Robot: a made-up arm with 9 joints. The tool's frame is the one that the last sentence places. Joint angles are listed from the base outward.
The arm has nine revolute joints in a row. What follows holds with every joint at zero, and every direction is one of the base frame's.
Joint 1 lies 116.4 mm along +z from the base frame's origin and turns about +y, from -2.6 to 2.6 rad.
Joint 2 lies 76.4 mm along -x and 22.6 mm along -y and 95.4 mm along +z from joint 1 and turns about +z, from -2.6 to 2.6 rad.
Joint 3 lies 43.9 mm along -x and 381.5 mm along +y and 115.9 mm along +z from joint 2 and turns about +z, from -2.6 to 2.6 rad.
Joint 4 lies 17.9 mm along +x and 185.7 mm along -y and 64.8 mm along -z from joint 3 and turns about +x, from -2.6 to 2.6 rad.
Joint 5 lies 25.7 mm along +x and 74.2 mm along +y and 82.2 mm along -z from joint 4 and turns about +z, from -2.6 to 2.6 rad.
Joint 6 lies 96 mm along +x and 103.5 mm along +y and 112.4 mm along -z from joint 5 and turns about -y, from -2.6 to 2.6 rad.
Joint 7 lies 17.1 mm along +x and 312.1 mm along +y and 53.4 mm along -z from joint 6 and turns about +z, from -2.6 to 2.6 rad.
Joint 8 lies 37.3 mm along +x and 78.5 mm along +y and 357.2 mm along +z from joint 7 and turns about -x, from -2.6 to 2.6 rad.
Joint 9 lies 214.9 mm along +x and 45.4 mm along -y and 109.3 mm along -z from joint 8 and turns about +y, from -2.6 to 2.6 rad.
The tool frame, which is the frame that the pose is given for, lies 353.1 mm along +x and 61.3 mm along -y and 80.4 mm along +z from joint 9; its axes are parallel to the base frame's.
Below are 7 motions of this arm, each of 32 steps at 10 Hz.
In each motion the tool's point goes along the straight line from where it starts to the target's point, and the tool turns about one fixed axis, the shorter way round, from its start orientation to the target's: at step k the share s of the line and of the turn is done. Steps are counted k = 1, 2, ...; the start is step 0. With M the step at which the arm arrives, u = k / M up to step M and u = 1 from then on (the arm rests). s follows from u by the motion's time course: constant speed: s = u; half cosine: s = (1 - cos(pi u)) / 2; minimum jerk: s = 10 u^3 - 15 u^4 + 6 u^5.
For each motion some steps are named. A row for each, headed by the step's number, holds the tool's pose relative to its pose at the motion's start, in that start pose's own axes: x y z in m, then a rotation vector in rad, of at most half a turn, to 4 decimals.
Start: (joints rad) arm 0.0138 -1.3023 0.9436 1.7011 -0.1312 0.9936 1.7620 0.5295 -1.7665
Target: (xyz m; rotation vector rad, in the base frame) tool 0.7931 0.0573 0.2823 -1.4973 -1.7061 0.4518
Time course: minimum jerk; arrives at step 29
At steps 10, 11, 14, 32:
10: -0.1639 0.0852 0.1605 0.1306 0.2185 0.2307
11: -0.2036 0.1059 0.1994 0.1623 0.2715 0.2867
14: -0.3373 0.1754 0.3304 0.2688 0.4498 0.4750
32: -0.7212 0.3751 0.7064 0.5747 0.9617 1.0156

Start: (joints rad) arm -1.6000 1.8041 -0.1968 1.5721 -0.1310 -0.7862 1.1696 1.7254 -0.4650
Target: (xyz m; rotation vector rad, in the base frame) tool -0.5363 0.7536 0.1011 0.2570 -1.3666 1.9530
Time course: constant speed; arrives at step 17
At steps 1, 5, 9, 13, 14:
1: -0.0353 -0.0228 -0.0089 -0.0173 0.0050 -0.0456
5: -0.1767 -0.1139 -0.0445 -0.0866 0.0252 -0.2280
9: -0.3181 -0.2050 -0.0801 -0.1559 0.0453 -0.4105
13: -0.4594 -0.2961 -0.1156 -0.2252 0.0654 -0.5929
14: -0.4948 -0.3189 -0.1245 -0.2426 0.0704 -0.6385

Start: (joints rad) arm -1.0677 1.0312 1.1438 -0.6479 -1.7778 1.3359 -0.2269 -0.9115 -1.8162
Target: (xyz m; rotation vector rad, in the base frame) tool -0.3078 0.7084 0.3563 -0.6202 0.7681 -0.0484
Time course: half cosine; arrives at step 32
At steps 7, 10, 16, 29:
7: -0.0640 -0.0705 0.0048 0.0713 -0.0431 0.0453
10: -0.1252 -0.1380 0.0094 0.1395 -0.0844 0.0888
16: -0.2818 -0.3104 0.0211 0.3140 -0.1898 0.1997
29: -0.5515 -0.6074 0.0413 0.6144 -0.3715 0.3908

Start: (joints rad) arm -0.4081 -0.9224 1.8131 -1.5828 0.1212 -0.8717 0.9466 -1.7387 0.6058
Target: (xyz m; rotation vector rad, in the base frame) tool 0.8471 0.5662 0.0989 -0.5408 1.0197 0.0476
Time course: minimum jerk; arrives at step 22
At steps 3, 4, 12, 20, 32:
3: -0.0144 0.0069 0.0022 -0.0117 -0.0036 -0.0049
4: -0.0317 0.0152 0.0048 -0.0257 -0.0079 -0.0108
12: -0.4126 0.1973 0.0619 -0.3344 -0.1027 -0.1411
20: -0.7010 0.3353 0.1052 -0.5680 -0.1745 -0.2398
32: -0.7056 0.3375 0.1059 -0.5718 -0.1757 -0.2413

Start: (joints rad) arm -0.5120 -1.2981 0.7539 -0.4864 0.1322 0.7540 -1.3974 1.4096 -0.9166
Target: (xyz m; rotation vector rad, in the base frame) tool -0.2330 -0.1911 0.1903 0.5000 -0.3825 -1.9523
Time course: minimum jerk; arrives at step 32
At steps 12, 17, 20, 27, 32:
12: -0.0991 0.0010 -0.1748 0.2079 0.4028 -0.0899
17: -0.2011 0.0021 -0.3546 0.4219 0.8173 -0.1824
20: -0.2609 0.0027 -0.4602 0.5475 1.0607 -0.2368
27: -0.3493 0.0036 -0.6161 0.7329 1.4199 -0.3170
32: -0.3600 0.0037 -0.6350 0.7554 1.4635 -0.3267

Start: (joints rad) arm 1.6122 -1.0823 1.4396 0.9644 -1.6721 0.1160 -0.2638 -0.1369 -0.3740
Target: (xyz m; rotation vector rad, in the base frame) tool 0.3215 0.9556 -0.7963 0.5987 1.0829 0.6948
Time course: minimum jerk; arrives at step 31
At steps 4, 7, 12, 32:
4: -0.0252 0.0025 -0.0007 -0.0021 -0.0151 0.0431
7: -0.1145 0.0112 -0.0032 -0.0096 -0.0684 0.1957
12: -0.4245 0.0415 -0.0119 -0.0355 -0.2536 0.7257
32: -1.4371 0.1405 -0.0401 -0.1202 -0.8585 2.4567

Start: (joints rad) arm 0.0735 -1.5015 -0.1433 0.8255 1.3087 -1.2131 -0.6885 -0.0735 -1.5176
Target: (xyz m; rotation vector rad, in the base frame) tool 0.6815 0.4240 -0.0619 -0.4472 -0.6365 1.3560
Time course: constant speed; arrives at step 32
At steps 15, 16, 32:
15: -0.3789 0.1017 -0.0308 0.4349 -0.1685 0.8473
16: -0.4042 0.1084 -0.0328 0.4639 -0.1797 0.9038
32: -0.8084 0.2169 -0.0656 0.9277 -0.3594 1.8077

